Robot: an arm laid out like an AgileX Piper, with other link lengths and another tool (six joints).
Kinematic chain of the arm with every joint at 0, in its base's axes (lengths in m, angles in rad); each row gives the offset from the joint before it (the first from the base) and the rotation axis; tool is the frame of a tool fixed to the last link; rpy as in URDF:
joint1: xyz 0 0 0.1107 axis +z
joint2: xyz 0 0 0 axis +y
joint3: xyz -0.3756 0 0.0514 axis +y
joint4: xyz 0.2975 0 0.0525 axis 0.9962 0 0.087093
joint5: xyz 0 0 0 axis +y
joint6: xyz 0.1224 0 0.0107 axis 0.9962 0 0.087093
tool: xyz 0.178 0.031 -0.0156 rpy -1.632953 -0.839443 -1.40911
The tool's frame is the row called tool.
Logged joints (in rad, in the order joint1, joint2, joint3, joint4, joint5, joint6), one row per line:
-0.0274 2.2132 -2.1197 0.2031 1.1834 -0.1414
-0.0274 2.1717 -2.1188 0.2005 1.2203 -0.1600
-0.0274 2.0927 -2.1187 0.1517 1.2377 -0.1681
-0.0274 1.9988 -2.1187 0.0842 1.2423 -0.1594
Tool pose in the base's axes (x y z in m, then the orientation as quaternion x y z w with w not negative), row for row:
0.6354 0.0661 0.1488 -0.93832 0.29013 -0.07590 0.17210
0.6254 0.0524 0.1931 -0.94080 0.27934 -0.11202 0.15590
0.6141 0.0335 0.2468 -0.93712 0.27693 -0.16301 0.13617
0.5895 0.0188 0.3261 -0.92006 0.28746 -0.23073 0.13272
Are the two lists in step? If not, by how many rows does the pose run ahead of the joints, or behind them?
The pose runs 1 row ahead of the joints: the pose in row i belongs to the joints in row i + 1.
